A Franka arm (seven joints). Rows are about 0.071 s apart.
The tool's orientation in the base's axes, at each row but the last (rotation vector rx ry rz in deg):
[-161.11, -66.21, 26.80]
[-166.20, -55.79, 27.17]
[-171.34, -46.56, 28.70]
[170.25, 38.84, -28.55]
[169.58, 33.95, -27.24]
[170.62, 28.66, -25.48]
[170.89, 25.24, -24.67]
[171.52, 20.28, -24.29]
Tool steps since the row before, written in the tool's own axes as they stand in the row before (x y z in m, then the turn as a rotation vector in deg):
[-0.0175, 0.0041, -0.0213, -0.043, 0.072, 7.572]
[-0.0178, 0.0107, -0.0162, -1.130, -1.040, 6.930]
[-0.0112, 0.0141, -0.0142, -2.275, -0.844, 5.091]
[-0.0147, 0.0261, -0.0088, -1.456, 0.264, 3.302]
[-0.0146, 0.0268, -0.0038, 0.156, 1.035, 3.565]
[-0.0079, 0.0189, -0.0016, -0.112, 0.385, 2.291]
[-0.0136, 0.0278, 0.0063, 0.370, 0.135, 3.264]
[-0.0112, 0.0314, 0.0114, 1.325, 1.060, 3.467]
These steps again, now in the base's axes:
[-0.0025, -0.0140, 0.0240, -2.270, -0.491, -7.207]
[-0.0023, -0.0183, 0.0188, -3.545, -0.213, -6.146]
[0.0021, -0.0166, 0.0157, -3.821, -0.801, -4.070]
[0.0013, -0.0286, 0.0126, -2.112, -1.243, -2.662]
[-0.0013, -0.0294, 0.0089, -0.475, -1.408, -3.405]
[-0.0004, -0.0200, 0.0046, -0.590, -0.706, -2.136]
[-0.0059, -0.0310, -0.0006, -0.477, -0.469, -3.219]
[-0.0059, -0.0343, -0.0057, 0.586, -1.186, -3.626]

